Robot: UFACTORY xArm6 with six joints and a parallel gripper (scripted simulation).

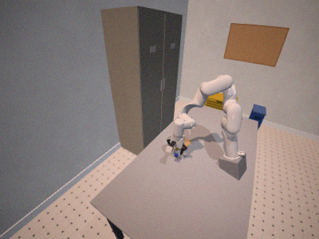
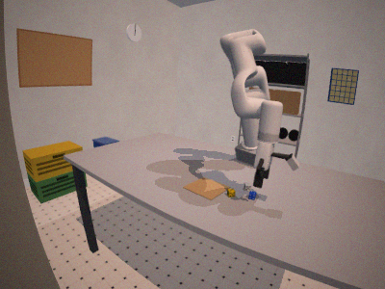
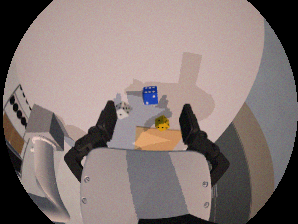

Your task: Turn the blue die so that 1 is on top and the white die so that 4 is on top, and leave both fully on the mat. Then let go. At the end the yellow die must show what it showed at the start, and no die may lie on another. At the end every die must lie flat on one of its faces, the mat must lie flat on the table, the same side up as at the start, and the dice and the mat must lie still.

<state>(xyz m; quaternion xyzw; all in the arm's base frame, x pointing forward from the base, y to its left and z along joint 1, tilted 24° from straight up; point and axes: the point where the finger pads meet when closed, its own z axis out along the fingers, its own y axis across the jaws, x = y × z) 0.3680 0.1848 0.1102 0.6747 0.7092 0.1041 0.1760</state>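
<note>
Now: hand 20 mm to the left of the blue die and 70 mm above it. The rest, counted from my hand: yellow die: 40 mm ahead, 100 mm to the right, 70 mm below; tan mat: 40 mm ahead, 210 mm to the right, 80 mm below; white die: 50 mm behind, 60 mm to the right, 70 mm below.
</note>
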